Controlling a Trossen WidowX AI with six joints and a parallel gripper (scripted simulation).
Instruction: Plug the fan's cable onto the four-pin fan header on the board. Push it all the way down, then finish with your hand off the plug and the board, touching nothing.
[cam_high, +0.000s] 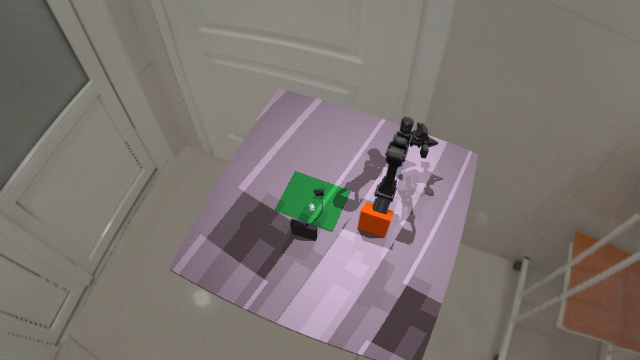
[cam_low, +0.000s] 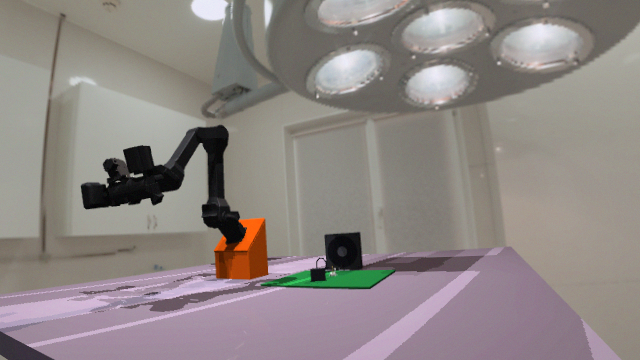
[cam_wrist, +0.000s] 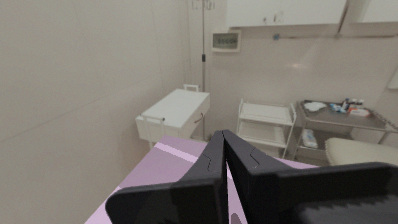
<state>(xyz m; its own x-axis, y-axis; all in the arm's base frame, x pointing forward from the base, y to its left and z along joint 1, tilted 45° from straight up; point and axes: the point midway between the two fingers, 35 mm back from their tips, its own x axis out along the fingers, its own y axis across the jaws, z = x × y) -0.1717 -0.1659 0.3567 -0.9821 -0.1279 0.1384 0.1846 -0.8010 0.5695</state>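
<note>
Now: gripper tip 530 mm short of the fan plug, 290 mm to the right of it and 230 mm above it. The rest, counted from my gripper tip: black fan 540 mm ahead, 510 mm to the left, 190 mm below; green board 550 mm ahead, 330 mm to the left, 260 mm below; white four-pin header 550 mm ahead, 370 mm to the left, 250 mm below.
</note>
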